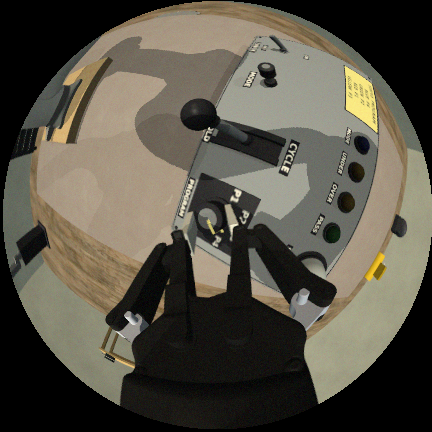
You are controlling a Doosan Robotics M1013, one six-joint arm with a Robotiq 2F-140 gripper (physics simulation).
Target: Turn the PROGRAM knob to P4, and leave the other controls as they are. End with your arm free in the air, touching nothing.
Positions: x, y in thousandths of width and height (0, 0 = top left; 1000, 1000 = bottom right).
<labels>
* my gripper: 487, 501
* cycle lever: 457, 265
</labels>
